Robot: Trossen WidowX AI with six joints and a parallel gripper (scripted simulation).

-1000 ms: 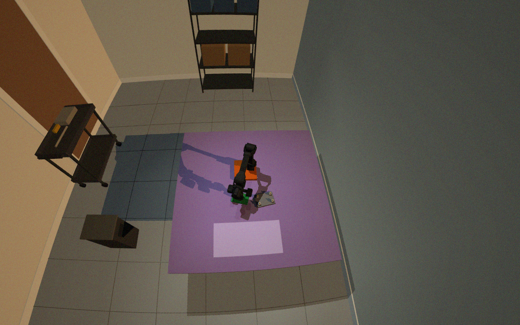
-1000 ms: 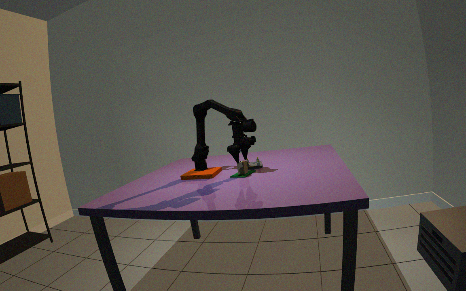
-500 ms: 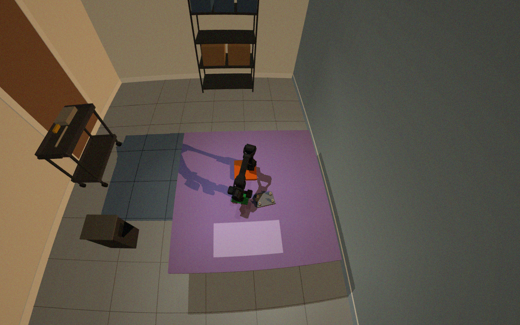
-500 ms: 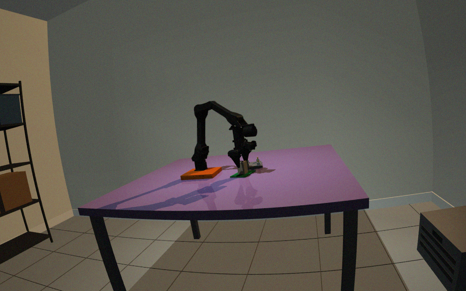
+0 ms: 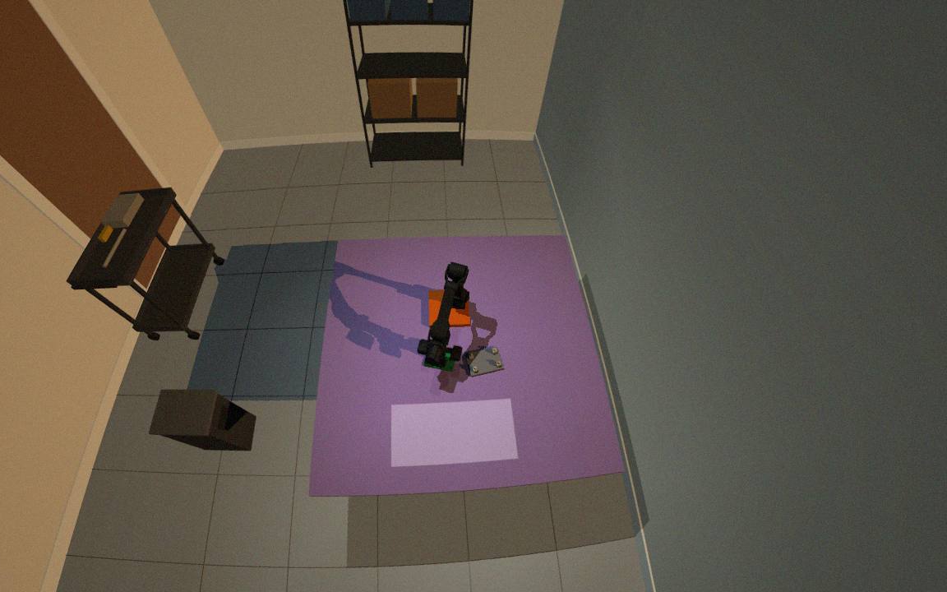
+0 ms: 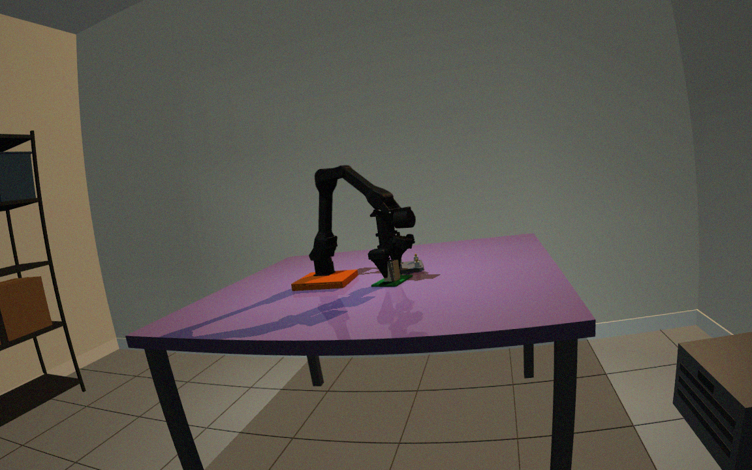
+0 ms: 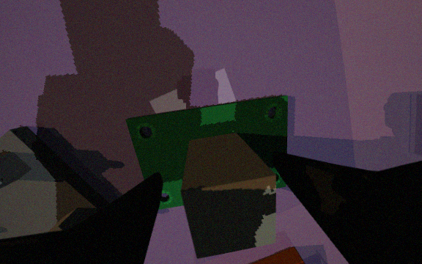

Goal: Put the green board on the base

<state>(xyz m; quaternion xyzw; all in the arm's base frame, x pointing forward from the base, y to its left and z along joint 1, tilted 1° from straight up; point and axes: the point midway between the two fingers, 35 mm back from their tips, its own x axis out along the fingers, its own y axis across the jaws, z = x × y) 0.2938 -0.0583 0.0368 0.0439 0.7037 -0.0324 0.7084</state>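
Now: gripper tip right at the green board. The rest, counted from my gripper tip: grey base (10 mm behind, 200 mm to the left, 20 mm below).
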